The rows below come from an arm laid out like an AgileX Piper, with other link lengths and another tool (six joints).
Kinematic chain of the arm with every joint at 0, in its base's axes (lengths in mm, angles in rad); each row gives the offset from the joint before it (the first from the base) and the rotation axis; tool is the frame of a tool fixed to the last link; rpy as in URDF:
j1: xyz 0 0 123 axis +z
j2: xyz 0 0 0 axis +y
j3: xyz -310.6 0 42.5 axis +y
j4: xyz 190.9 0 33.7 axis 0.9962 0 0.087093
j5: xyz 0 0 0 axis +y
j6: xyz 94.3 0 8.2 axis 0.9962 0 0.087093
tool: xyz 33.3 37 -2.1 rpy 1.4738 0.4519 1.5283
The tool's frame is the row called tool.
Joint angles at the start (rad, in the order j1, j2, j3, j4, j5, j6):
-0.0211 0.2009 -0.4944 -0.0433 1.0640 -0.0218
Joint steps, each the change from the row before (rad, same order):
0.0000 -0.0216 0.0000 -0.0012 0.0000 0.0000
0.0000 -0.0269 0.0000 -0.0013 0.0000 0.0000
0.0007 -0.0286 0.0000 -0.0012 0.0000 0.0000
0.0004 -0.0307 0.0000 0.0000 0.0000 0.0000
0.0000 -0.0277 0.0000 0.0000 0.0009 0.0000
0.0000 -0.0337 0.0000 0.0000 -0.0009 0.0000
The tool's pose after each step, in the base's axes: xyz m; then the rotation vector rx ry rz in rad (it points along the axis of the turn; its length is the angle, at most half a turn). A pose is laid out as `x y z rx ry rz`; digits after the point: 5 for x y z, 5 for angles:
-0.02859 0.03237 0.22697 1.20745 1.93932 0.52260
-0.03136 0.03227 0.22610 1.19400 1.91643 0.53415
-0.03431 0.03217 0.22511 1.17911 1.89255 0.54680
-0.03744 0.03222 0.22399 1.16366 1.86690 0.56145
-0.04028 0.03227 0.22280 1.15049 1.84419 0.57384
-0.04356 0.03234 0.22146 1.13333 1.81488 0.58956

